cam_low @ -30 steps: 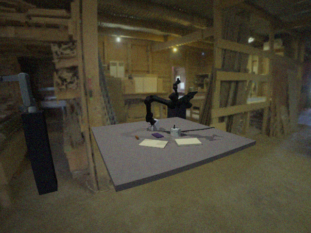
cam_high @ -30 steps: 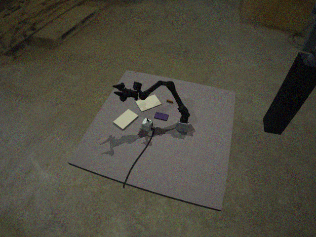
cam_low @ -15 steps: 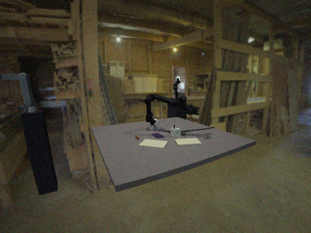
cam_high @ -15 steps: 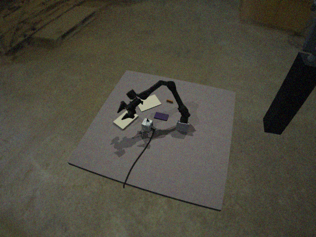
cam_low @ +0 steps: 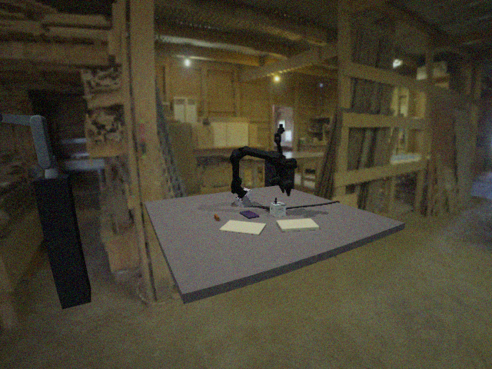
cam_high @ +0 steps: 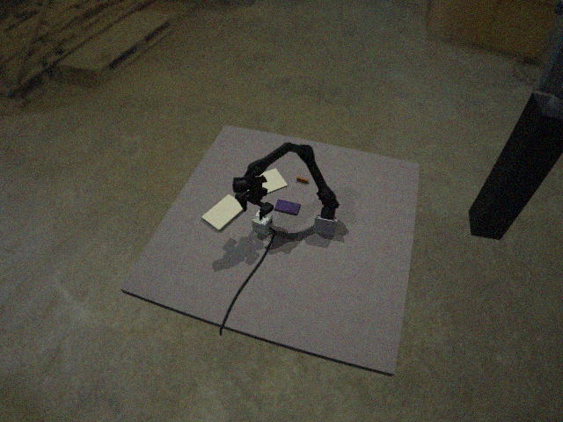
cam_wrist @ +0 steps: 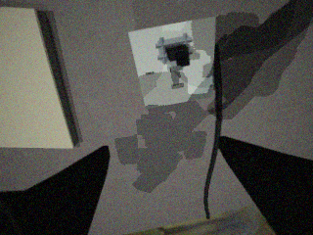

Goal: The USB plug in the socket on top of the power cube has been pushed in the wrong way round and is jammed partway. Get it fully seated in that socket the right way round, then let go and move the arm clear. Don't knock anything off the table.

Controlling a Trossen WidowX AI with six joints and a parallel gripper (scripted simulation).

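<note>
My gripper tip is now 40 mm past the USB plug, 50 mm to the left of it and 40 mm above it. The rest, counted from my gripper tip: purple block (130 mm behind, 190 mm to the right, 130 mm below).
</note>
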